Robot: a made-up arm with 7 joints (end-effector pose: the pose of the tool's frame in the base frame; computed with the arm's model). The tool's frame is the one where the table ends. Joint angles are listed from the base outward.
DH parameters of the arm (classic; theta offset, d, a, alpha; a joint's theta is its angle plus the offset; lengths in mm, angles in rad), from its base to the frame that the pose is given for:
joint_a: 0 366 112 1.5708
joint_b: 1.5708 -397 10 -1.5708
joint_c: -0.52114 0 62.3 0
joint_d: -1.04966 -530 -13 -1.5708
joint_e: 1.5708 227 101 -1.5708
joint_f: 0 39 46 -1.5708
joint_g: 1.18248 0 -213.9 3.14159
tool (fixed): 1.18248 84 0 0
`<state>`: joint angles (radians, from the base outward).
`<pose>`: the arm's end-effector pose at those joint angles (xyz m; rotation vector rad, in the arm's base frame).
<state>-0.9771 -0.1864 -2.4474 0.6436 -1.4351 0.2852 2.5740</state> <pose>0.4741 -0.3020 -0.1486 0.0284 -2.1465 0.6213</pose>
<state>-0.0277 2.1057 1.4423 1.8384 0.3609 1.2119 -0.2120</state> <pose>0.0164 0.1347 1.0015 0.3560 0.5240 -2.8609</pose>
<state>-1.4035 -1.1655 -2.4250 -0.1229 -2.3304 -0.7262 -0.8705</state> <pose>0.3125 -0.1290 -0.3188 -2.2446 -1.0312 1.1925</pose>
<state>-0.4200 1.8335 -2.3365 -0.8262 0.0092 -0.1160 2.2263</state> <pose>0.3970 0.2477 1.3092 0.8797 1.1376 0.4291</pose>
